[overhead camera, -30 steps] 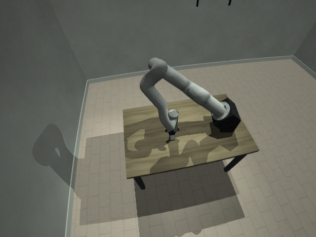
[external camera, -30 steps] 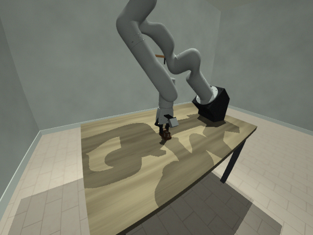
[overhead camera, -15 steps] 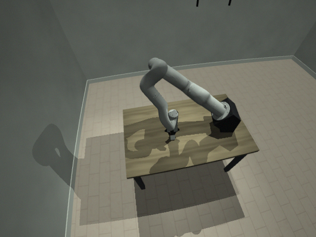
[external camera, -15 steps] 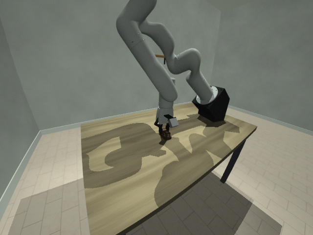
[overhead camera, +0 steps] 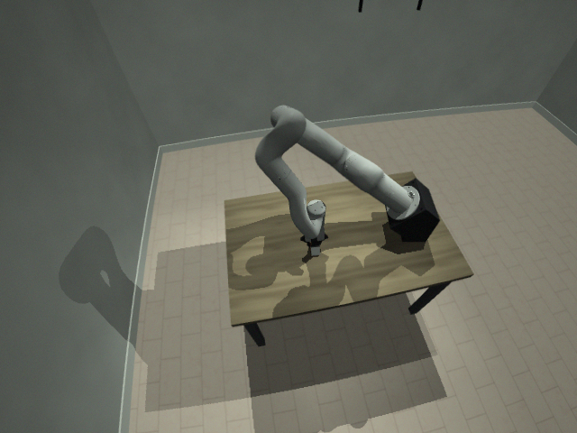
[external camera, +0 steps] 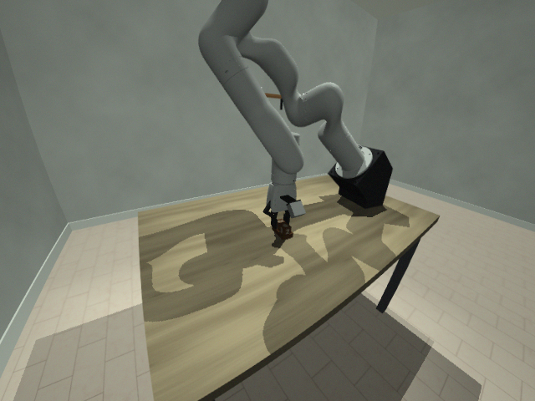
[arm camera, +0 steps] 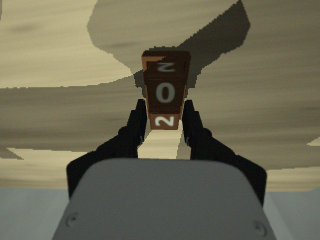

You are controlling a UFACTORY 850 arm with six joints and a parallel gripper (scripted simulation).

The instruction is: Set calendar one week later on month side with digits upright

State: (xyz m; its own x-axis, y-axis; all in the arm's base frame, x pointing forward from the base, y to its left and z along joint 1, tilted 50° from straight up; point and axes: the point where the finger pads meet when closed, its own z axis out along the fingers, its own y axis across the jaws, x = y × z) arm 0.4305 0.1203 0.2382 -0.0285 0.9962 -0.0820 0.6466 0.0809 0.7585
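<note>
The brown tray lies 30 mm below my hand and 20 mm to the left of it. From my hand the other things lie so: brown digit cube 30 mm to the left, 10 mm below.
</note>
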